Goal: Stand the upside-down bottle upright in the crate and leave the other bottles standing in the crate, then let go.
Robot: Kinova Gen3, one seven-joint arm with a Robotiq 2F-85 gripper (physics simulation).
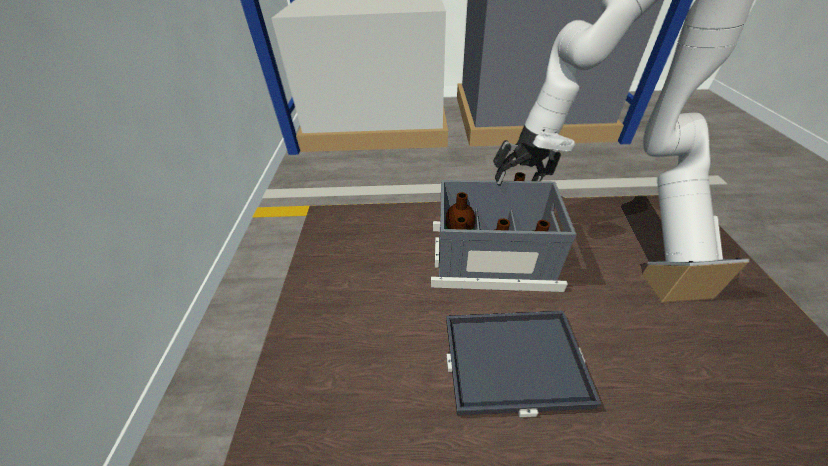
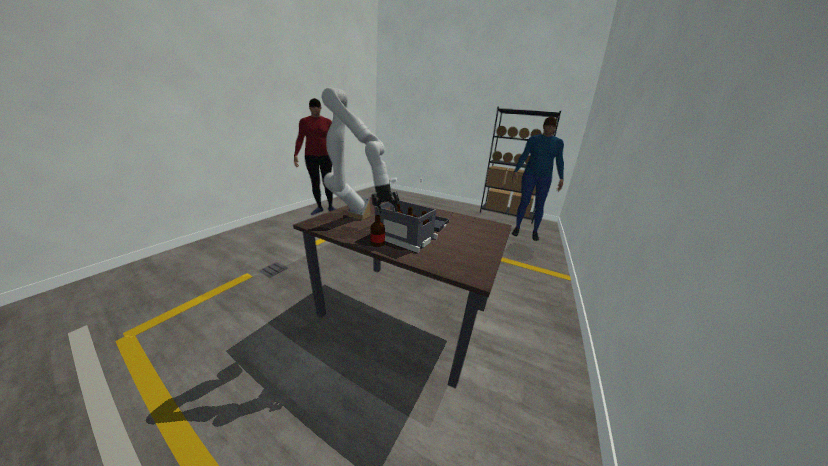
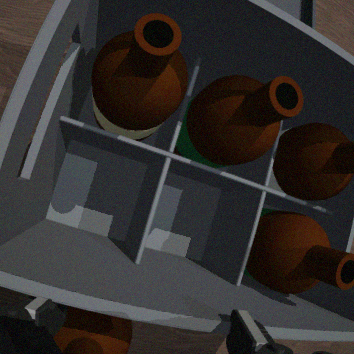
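Seen in the pictures: gripper, fingertip midpoint: [image 1: 515,184] [image 2: 387,212] [image 3: 147,315]; arm's base, origin of the base link: [image 1: 691,260] [image 2: 358,205].
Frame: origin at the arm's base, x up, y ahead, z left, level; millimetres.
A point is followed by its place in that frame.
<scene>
The grey crate [image 1: 552,254] @(z -25, x 33, y 315 mm) [image 2: 416,230] @(z -243, x 30, y 517 mm) [image 3: 150,315] @(z -213, x 94, y 343 mm) holds four brown bottles, necks up. Three stand in one row: a cream-labelled one [image 1: 542,225] @(z -67, x 81, y 332 mm) [image 3: 135,90] @(z -92, x 43, y 325 mm), a green-labelled one [image 1: 502,224] @(z -81, x 80, y 415 mm) [image 3: 225,122] @(z -99, x 40, y 391 mm) and another [image 1: 461,223] @(z -94, x 81, y 502 mm) [image 3: 310,165] @(z -116, x 36, y 474 mm). The fourth [image 1: 461,203] @(z -179, x 68, y 485 mm) [image 3: 287,252] @(z -187, x 40, y 458 mm) stands in the other row, where two compartments are empty. A red-labelled brown bottle [image 1: 519,175] @(z -267, x 74, y 317 mm) [image 2: 377,230] @(z -301, x 10, y 333 mm) [image 3: 100,332] @(z -254, x 37, y 325 mm) stands neck up outside, behind the crate. No upside-down bottle shows. My gripper [image 1: 519,178] @(z -219, x 81, y 345 mm) [image 2: 387,204] @(z -219, x 81, y 345 mm) is open and empty, close above the crate's rear rim, near the outside bottle.
White strips [image 1: 498,283] @(z -29, x -57, y 419 mm) edge the crate's base on the table [image 1: 347,347] @(z 83, x -81, y 766 mm). A shallow dark tray [image 1: 521,358] @(z 146, x -76, y 417 mm) lies in front. The arm's tan base mount [image 1: 695,283] @(z 49, x -17, y 15 mm) stands to the right. Two people [image 2: 314,136] [image 2: 543,156] stand beyond the table.
</scene>
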